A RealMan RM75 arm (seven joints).
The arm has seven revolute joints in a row. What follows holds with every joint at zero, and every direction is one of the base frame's.
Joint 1 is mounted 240.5 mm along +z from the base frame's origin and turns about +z.
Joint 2 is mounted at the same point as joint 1 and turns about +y.
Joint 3 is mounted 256 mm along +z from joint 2 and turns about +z.
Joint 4 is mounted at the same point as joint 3 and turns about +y.
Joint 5 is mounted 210 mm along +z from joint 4 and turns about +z.
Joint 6 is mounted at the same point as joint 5 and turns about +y.
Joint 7 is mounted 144 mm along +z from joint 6 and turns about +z.
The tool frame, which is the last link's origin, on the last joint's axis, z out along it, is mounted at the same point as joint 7; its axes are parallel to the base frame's.
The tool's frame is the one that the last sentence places.
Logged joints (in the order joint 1, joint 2, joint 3, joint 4, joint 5, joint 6, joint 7), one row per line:
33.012 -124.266 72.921 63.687 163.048 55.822 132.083
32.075 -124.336 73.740 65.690 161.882 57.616 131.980
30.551 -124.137 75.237 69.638 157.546 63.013 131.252
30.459 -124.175 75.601 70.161 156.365 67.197 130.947
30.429 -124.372 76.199 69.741 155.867 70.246 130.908
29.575 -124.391 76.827 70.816 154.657 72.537 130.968
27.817 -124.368 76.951 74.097 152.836 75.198 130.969
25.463 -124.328 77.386 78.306 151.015 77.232 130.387
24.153 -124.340 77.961 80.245 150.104 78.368 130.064
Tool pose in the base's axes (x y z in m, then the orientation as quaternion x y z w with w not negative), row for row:
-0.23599 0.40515 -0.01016 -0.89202 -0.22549 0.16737 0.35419
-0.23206 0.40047 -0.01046 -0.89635 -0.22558 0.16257 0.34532
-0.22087 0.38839 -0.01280 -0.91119 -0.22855 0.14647 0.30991
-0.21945 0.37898 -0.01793 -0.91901 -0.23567 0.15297 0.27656
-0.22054 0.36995 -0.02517 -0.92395 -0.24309 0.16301 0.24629
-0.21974 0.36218 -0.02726 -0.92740 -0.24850 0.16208 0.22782
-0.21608 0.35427 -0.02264 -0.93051 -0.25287 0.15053 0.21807
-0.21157 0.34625 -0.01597 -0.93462 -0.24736 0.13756 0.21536
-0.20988 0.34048 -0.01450 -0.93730 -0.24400 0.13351 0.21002
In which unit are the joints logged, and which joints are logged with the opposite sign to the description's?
The joints are logged in degrees. Opposite sign: joint 1, joint 7.
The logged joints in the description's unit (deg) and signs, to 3 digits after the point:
-33.012 -124.266 72.921 63.687 163.048 55.822 -132.083
-32.075 -124.336 73.740 65.690 161.882 57.616 -131.980
-30.551 -124.137 75.237 69.638 157.546 63.013 -131.252
-30.459 -124.175 75.601 70.161 156.365 67.197 -130.947
-30.429 -124.372 76.199 69.741 155.867 70.246 -130.908
-29.575 -124.391 76.827 70.816 154.657 72.537 -130.968
-27.817 -124.368 76.951 74.097 152.836 75.198 -130.969
-25.463 -124.328 77.386 78.306 151.015 77.232 -130.387
-24.153 -124.340 77.961 80.245 150.104 78.368 -130.064

